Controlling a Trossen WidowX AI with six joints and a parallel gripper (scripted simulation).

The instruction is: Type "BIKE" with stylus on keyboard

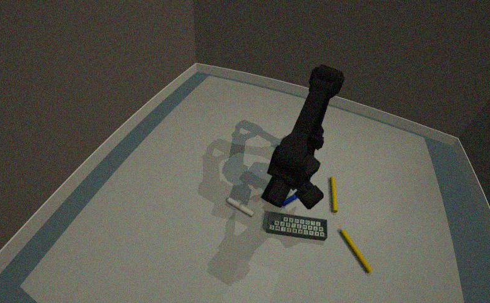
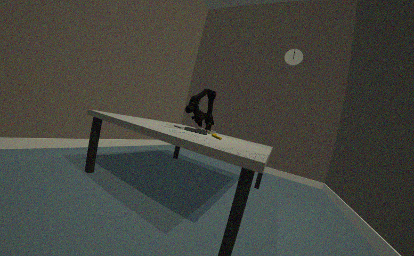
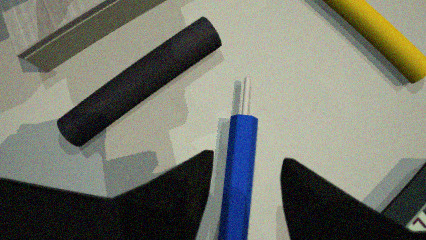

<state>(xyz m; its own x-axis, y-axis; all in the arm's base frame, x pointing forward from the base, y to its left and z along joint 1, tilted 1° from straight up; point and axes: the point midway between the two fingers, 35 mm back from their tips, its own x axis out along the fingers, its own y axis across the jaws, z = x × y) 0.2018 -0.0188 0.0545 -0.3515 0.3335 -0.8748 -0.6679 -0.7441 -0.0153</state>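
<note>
My gripper tip is 10 mm past the blue stylus, 10 mm to the right of it and 50 mm above it. The rest, counted from my gripper tip: dark cylinder: 80 mm behind, 20 mm to the right, 40 mm below; stylus tip: 40 mm behind, 30 mm to the left, 50 mm below; white cylinder: 100 mm ahead, 170 mm to the right, 40 mm below.
</note>
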